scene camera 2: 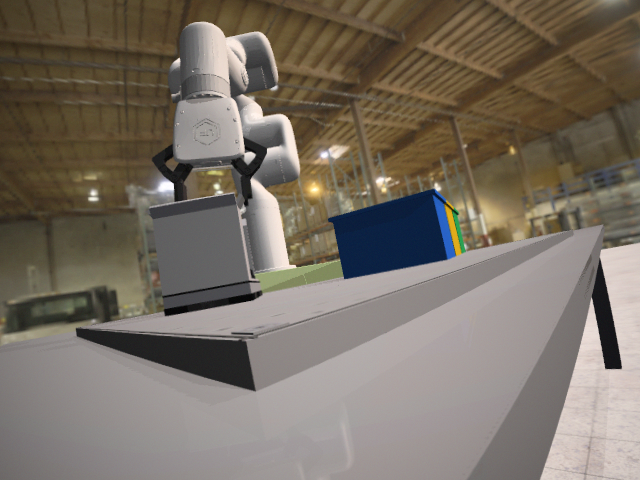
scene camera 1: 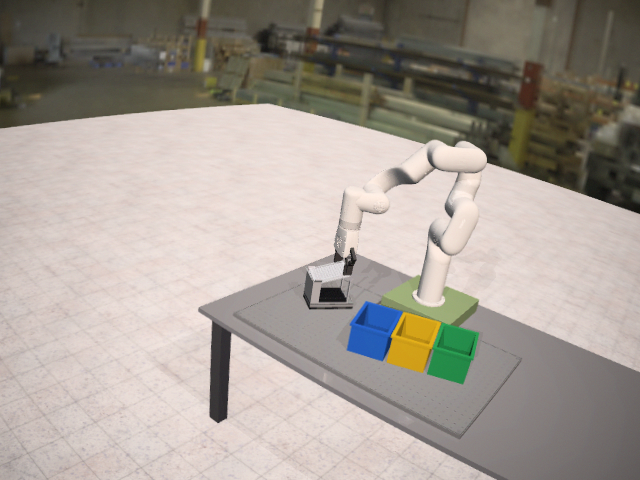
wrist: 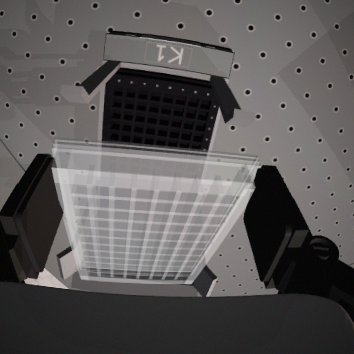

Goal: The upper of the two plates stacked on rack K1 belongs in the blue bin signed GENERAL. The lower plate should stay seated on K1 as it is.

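Frame: origin at the arm's base, x up, y right, z ahead, level; metres.
Where they show: gripper, between the fingertips: [scene camera 1: 342, 268] [wrist: 154, 187]; arm's base, origin of its link: [scene camera 2: 271, 273] [scene camera 1: 428, 298].
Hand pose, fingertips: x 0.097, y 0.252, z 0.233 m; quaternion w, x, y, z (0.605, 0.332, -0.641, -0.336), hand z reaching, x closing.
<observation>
Each offset is from my fingertips to the top centre of the thing. "*": to the spot under its first point. Level surfaces: height alone.
The clear upper plate [scene camera 1: 326, 272] [wrist: 150, 220] is held by its sides in my gripper [scene camera 1: 346, 266] [scene camera 2: 212, 196] [wrist: 154, 187], which is shut on it. The plate is raised off the lower plate, about level with the top of the rack's tall wall; that wall hides it in scene camera 2. The black lower plate {dz +0.031, dx -0.099, dy +0.029 m} [scene camera 1: 332, 295] [wrist: 157, 112] sits low in rack K1 {dz +0.026, dx -0.018, dy +0.026 m} [scene camera 1: 330, 305] [scene camera 2: 199, 248] [wrist: 120, 48]; part of it is behind the clear plate in the wrist view. The blue bin {dz +0.100, dx -0.038, dy -0.365 m} [scene camera 1: 367, 343] [scene camera 2: 390, 240] stands apart from the rack. Its sign is not readable.
A yellow bin [scene camera 1: 408, 357] [scene camera 2: 454, 229] and a green bin {* dz +0.142, dx -0.086, dy -0.510 m} [scene camera 1: 448, 365] [scene camera 2: 461, 236] stand in a row beside the blue one. The arm stands on a green base block [scene camera 1: 462, 308] [scene camera 2: 305, 275] behind the bins. The rack and bins stand on a perforated board {dx -0.138 m} [scene camera 1: 310, 338].
</observation>
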